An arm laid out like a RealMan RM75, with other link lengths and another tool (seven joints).
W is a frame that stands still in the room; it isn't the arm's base.
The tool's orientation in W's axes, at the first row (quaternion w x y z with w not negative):
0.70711 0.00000 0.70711 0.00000
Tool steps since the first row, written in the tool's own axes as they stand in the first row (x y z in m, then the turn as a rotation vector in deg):
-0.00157 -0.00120 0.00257 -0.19 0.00 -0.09
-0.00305 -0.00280 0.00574 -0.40 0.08 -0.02
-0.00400 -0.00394 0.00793 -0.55 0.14 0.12
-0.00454 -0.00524 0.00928 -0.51 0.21 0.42
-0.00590 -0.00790 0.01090 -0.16 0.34 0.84
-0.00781 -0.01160 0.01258 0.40 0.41 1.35
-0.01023 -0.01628 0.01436 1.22 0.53 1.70
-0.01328 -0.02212 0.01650 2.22 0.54 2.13
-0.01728 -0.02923 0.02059 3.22 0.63 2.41
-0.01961 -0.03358 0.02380 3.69 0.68 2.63
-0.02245 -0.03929 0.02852 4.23 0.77 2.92
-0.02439 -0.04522 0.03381 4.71 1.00 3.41
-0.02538 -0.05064 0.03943 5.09 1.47 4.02
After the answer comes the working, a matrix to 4 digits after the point.
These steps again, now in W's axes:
0.00257 -0.00120 0.00157 -0.09 0.00 0.19
0.00574 -0.00280 0.00305 -0.02 0.08 0.40
0.00793 -0.00394 0.00400 0.12 0.14 0.55
0.00928 -0.00524 0.00454 0.42 0.21 0.51
0.01090 -0.00790 0.00590 0.84 0.34 0.16
0.01258 -0.01160 0.00781 1.35 0.41 -0.40
0.01436 -0.01628 0.01023 1.70 0.53 -1.22
0.01650 -0.02212 0.01328 2.13 0.54 -2.22
0.02059 -0.02923 0.01728 2.41 0.63 -3.22
0.02380 -0.03358 0.01961 2.63 0.68 -3.69
0.02852 -0.03929 0.02245 2.92 0.77 -4.23
0.03381 -0.04522 0.02439 3.41 1.00 -4.71
0.03943 -0.05064 0.02538 4.02 1.47 -5.09

The tool's axes in the first row as the columns of a matrix, in W's axes (rounded; the answer above uses it unrounded):
0.0000 0.0000 1.0000
0.0000 1.0000 0.0000
-1.0000 0.0000 0.0000

